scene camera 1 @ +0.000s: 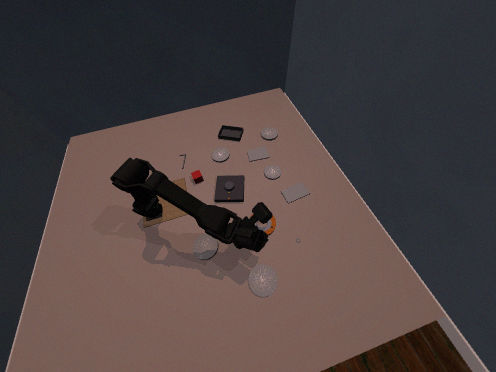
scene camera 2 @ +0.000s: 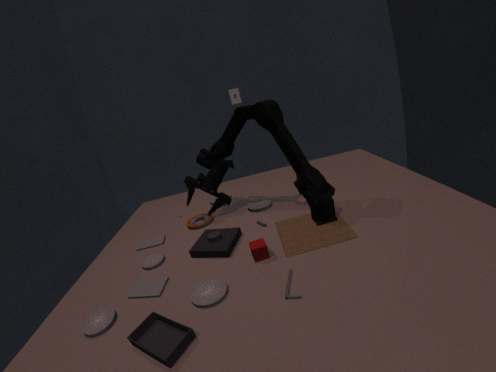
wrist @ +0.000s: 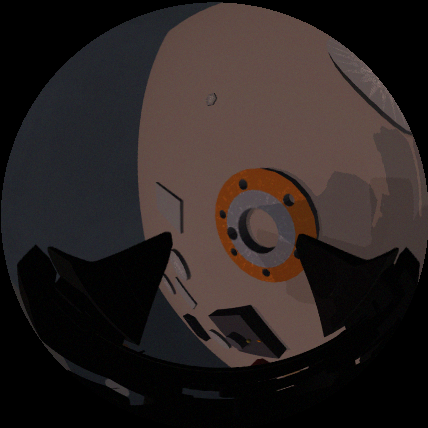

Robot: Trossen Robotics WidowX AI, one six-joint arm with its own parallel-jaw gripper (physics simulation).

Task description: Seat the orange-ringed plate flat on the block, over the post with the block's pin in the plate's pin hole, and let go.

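Seen in the pictures: gripper, fingertip midpoint: (scene camera 1: 262, 222) (scene camera 2: 197, 210) (wrist: 237, 240); arm's base, origin of the base link: (scene camera 1: 154, 212) (scene camera 2: 324, 218).
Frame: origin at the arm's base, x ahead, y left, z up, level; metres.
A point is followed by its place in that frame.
Note:
The orange-ringed plate (scene camera 1: 273, 226) {x 0.459, y -0.214, z 0.010 m} (scene camera 2: 191, 223) {x 0.453, y -0.169, z 0.010 m} (wrist: 262, 181) {x 0.436, y -0.228, z 0.010 m} lies flat on the table, with a grey inner ring, a round centre hole and several small holes. My gripper (scene camera 2: 199, 210) {x 0.420, y -0.197, z 0.044 m} (wrist: 237, 240) {x 0.420, y -0.197, z 0.044 m} is open and empty above the plate; in the wrist view one fingertip overlaps the plate's right edge and the other is off to its left. In scene camera 1 the arm partly hides the plate. The dark block (scene camera 1: 237, 195) {x 0.360, y -0.043, z 0.021 m} (scene camera 2: 227, 240) {x 0.297, y 0.031, z 0.021 m} (wrist: 239, 322) {x 0.367, y -0.050, z 0.021 m} lies apart from the plate, its round post (scene camera 1: 229, 185) {x 0.338, y 0.006, z 0.037 m} (scene camera 2: 214, 235) {x 0.334, y 0.014, z 0.037 m} bare. Small orange marks show on the block; the pin is too small to tell.
A red cube (scene camera 1: 197, 176) {x 0.212, y 0.097, z 0.038 m} (scene camera 2: 259, 250) {x 0.206, y 0.130, z 0.029 m} lies beside the block. Pale discs (scene camera 1: 263, 281) (scene camera 2: 208, 292), grey flat plates (scene camera 1: 295, 193) (scene camera 2: 149, 287), a black tray (scene camera 1: 230, 140) {x 0.411, y 0.306, z 0.005 m} (scene camera 2: 169, 362) {x 0.390, y 0.407, z 0.010 m} and an L-shaped key (scene camera 1: 184, 161) {x 0.156, y 0.238, z 0.002 m} (scene camera 2: 288, 285) {x 0.156, y 0.251, z 0.003 m} lie around. The arm's base stands on a wooden board (scene camera 2: 300, 240) {x 0.095, y 0.084, z -0.001 m}.

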